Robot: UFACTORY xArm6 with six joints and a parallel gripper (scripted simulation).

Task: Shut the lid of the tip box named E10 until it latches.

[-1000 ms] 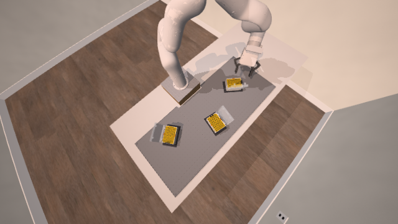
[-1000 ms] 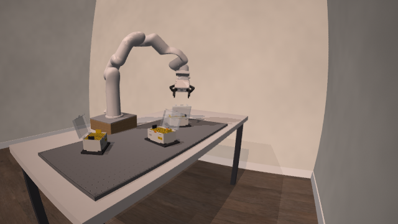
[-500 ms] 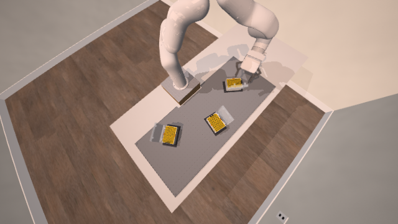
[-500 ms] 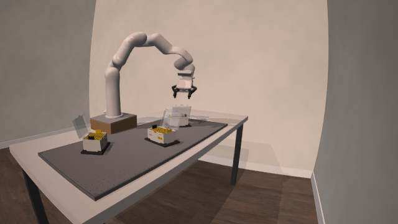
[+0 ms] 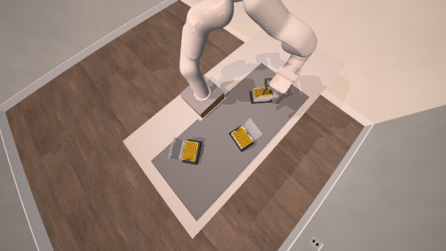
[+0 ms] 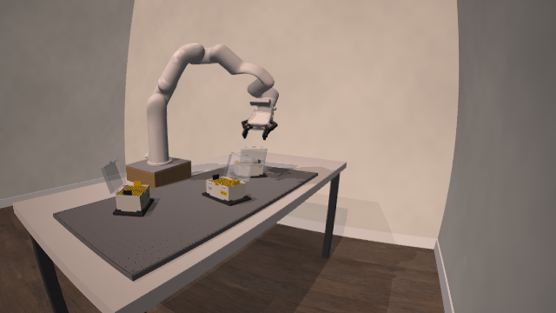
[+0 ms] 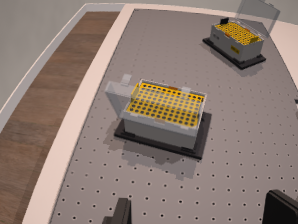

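Right now my hand is 20 mm past the lid, 60 mm to the right of it and 100 mm above it. Also, from my hand: tip box (60 mm behind, 100 mm to the left, 130 mm below).
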